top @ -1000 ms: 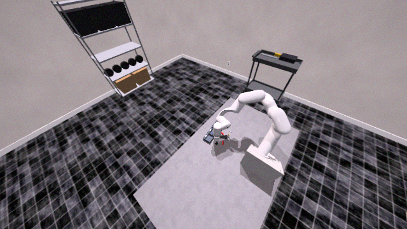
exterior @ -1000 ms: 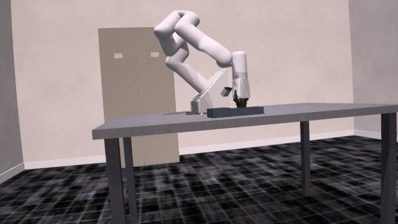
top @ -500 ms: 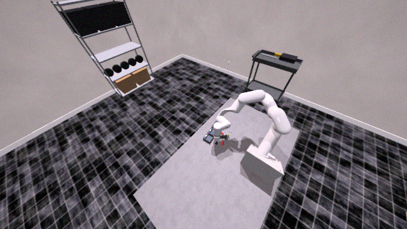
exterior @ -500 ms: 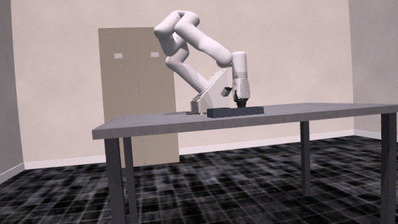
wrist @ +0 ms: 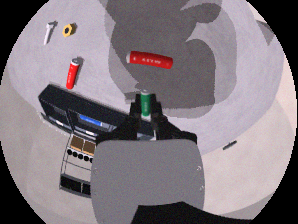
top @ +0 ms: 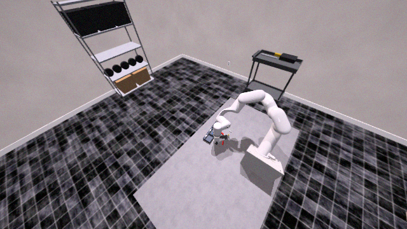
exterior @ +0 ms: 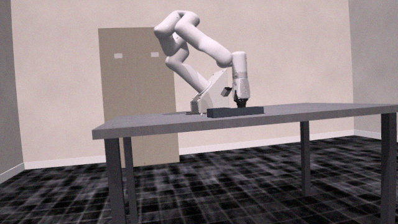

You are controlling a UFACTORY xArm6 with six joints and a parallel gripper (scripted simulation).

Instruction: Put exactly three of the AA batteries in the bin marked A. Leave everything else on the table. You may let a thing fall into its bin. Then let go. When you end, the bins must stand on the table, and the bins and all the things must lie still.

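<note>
Now: the dark two-compartment bin 100 mm ahead of my hand and 60 mm to the right of it. Round my hand: green AA battery 20 mm below; red battery 30 mm ahead, 120 mm to the right, 20 mm below; blue AA battery 100 mm ahead, 60 mm to the right, 10 mm below.
</note>
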